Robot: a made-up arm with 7 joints.
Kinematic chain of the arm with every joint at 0, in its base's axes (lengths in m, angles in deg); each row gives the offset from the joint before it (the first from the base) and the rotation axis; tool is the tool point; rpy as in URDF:
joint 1: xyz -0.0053 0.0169 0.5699 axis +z
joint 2: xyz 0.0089 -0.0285 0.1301 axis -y
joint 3: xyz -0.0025 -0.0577 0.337 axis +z
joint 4: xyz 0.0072 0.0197 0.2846 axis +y
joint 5: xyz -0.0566 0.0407 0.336 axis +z
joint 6: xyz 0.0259 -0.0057 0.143 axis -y
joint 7: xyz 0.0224 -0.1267 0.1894 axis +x
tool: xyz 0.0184 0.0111 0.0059 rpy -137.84 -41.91 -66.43
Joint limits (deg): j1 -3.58..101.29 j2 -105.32..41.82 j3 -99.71..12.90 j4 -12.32..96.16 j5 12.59..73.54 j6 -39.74..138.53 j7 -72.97..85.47
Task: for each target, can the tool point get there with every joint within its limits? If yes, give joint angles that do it. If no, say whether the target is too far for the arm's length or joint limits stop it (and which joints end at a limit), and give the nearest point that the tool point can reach.
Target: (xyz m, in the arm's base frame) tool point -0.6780 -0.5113 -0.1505
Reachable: no: joint limits stop it (at a limit: joint 1, joint 2, joint 3, joint 4, joint 5, joint 7) | nearest point -0.2892 0.2449 0.0544 | short by 0.875 m
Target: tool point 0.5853 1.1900 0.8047
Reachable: yes | joints 68.54 -84.16 -1.17 -1.37 22.93 4.03 22.52
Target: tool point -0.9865 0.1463 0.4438
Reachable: no: joint limits stop it (at a limit: joint 1, joint 3, joint 4, joint 5, joint 6) | nearest point -0.3507 0.4995 0.2605 | short by 0.750 m
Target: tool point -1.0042 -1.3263 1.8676
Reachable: no: too far | nearest point -0.5967 -0.7784 1.5319 | short by 0.761 m
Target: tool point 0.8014 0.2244 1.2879
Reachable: yes | joints 76.30 -12.82 -70.41 81.44 66.45 16.73 53.41
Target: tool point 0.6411 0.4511 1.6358
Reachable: yes | joints 63.73 -37.39 -72.44 36.73 37.14 70.54 8.56
